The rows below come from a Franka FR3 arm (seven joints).
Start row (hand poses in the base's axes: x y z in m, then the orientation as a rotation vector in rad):
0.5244 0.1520 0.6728 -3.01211 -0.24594 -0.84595
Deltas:
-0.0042 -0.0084 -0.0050 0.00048 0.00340 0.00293
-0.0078 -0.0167 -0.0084 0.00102 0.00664 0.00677
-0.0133 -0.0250 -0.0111 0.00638 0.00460 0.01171
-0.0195 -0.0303 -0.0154 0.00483 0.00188 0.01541
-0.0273 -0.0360 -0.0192 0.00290 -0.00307 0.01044
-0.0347 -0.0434 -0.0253 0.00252 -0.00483 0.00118
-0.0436 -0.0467 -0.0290 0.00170 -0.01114 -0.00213
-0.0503 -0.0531 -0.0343 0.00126 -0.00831 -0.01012
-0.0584 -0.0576 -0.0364 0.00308 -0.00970 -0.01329
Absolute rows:
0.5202 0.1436 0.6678 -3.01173 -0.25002 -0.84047
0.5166 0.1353 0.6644 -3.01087 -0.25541 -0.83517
0.5111 0.1270 0.6617 -3.00333 -0.26006 -0.83719
0.5049 0.1217 0.6574 -3.00238 -0.26634 -0.84126
0.4971 0.1160 0.6536 -3.00436 -0.26000 -0.84944
0.4897 0.1086 0.6475 -3.00765 -0.24648 -0.85289
0.4808 0.1053 0.6438 -3.00743 -0.24202 -0.86288
0.4741 0.0989 0.6385 -3.01185 -0.23034 -0.85922
0.4660 0.0944 0.6364 -3.01085 -0.22474 -0.86132

